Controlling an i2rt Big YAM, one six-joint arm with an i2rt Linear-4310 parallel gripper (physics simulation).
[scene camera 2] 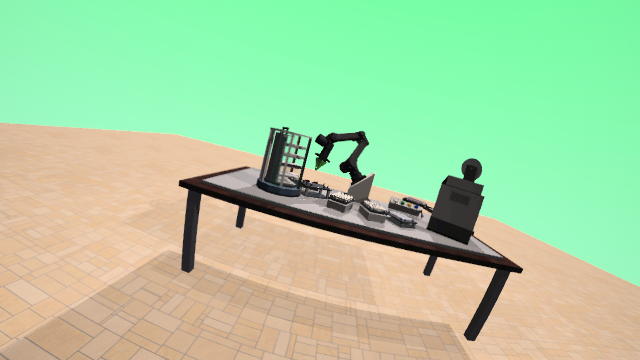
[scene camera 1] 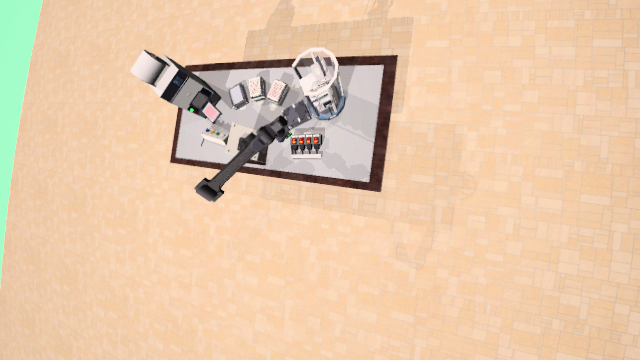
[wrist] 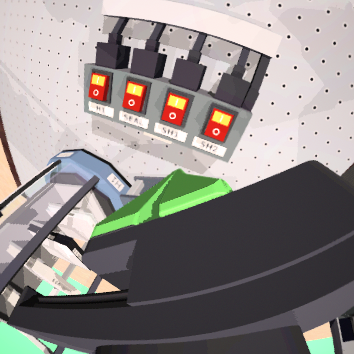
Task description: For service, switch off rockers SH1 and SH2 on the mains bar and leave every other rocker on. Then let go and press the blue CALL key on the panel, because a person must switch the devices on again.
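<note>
The grey mains bar lies on the perforated table top with four red rockers labelled H1, SEAL, SH1 and SH2. All four show the yellow I half lit. My gripper has green fingers, is shut and holds nothing. It hangs above the table a little short of the bar, below the SH1 label in the wrist view. The key panel with its blue key lies to the left of my arm's base in the top view.
A tall round carousel rack on a blue base stands close beside my gripper. Small trays lie at the back. A dark box machine stands at the table end. The table rim is dark brown.
</note>
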